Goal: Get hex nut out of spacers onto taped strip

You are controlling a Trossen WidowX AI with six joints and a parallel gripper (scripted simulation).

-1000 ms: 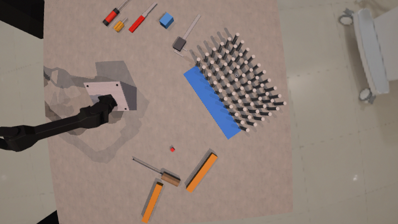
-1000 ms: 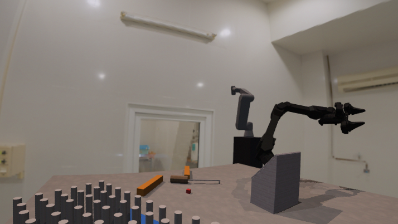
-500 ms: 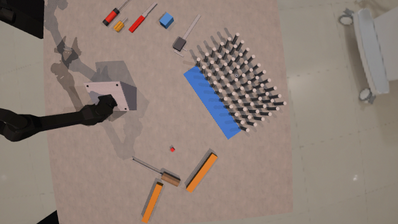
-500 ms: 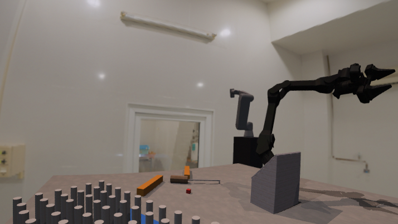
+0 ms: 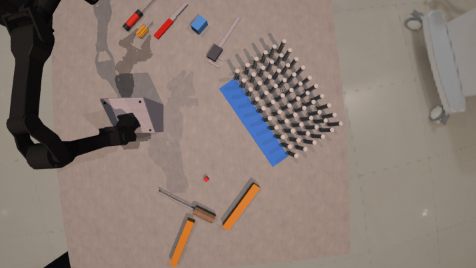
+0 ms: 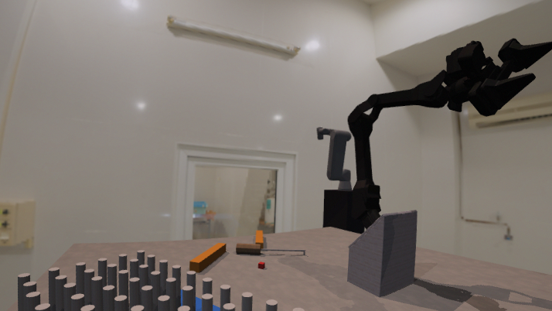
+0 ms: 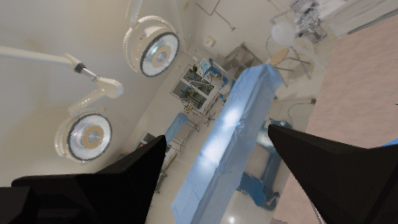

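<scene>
The hook tool lies 30 mm ahead of my gripper tip, 740 mm to the right of it and 480 mm below it. From my gripper tip the other things lie so: blue taped strip (370 mm ahead, 450 mm to the right, 500 mm below); blue cube (200 mm ahead, 10 mm to the right, 480 mm below); yellow driver (40 mm behind, 20 mm to the left, 480 mm below).
</scene>
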